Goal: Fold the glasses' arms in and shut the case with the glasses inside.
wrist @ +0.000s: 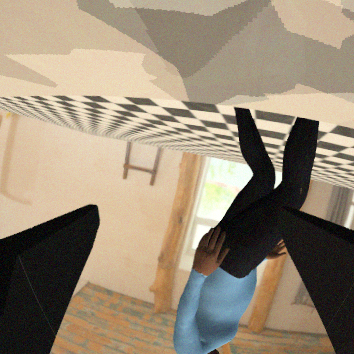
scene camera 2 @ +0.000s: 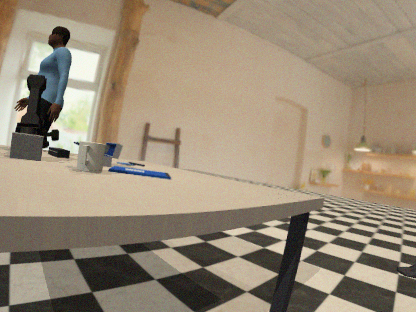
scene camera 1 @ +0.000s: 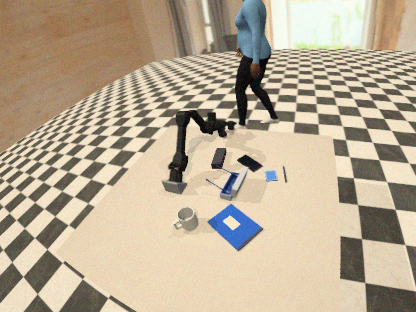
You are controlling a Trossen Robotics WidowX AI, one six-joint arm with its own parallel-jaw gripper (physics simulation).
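Pixels of known places: gripper, fingertip midpoint: [wrist: 190, 215] [scene camera 2: 47, 140]; arm's base, link origin: [scene camera 2: 27, 145] [scene camera 1: 175, 181].
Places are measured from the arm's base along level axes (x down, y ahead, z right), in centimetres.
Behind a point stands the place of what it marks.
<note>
The glasses case [scene camera 1: 240, 181] @[y 36.7, x -4.5, z -2.2 cm] [scene camera 2: 117, 150] @[y 34.5, x -2.2, z 3.5 cm] stands open on the table [scene camera 1: 295, 235] @[y 65.5, x 4.6, z 16.7 cm] [scene camera 2: 225, 196] @[y 40.6, x 4.6, z 55.4 cm], its grey lid raised on the right and its blue inside showing. The glasses lie in the case; their two thin blue arms stick out to the left, the nearer arm [scene camera 1: 215, 184] and the farther arm [scene camera 1: 226, 171], both unfolded. My gripper [scene camera 1: 228, 129] @[y 14.9, x -1.5, z -62.6 cm] [wrist: 190, 215] @[y 14.9, x -1.5, z -62.6 cm] is open and empty, raised above the far part of the table, well behind and apart from the case. Its fingers point level toward the room. The glasses' frame is too small to make out clearly.
A black box [scene camera 1: 218, 158] @[y 17.0, x 1.1, z -24.1 cm] [scene camera 2: 59, 152] @[y 15.3, x 2.3, z -18.5 cm] and a dark phone [scene camera 1: 250, 163] @[y 36.1, x 3.8, z -25.4 cm] lie behind the case. A blue notepad [scene camera 1: 271, 175] @[y 49.6, x 4.1, z -17.6 cm] and a pen [scene camera 1: 285, 174] @[y 57.1, x 3.7, z -19.1 cm] lie right. A mug [scene camera 1: 187, 219] @[y 16.0, x 3.8, z 19.4 cm] [scene camera 2: 91, 157] @[y 17.1, x 0.2, z 24.9 cm] and a blue book [scene camera 1: 245, 231] @[y 44.2, x 3.8, z 19.2 cm] are nearer. A person [scene camera 1: 252, 40] [wrist: 215, 305] stands beyond.
</note>
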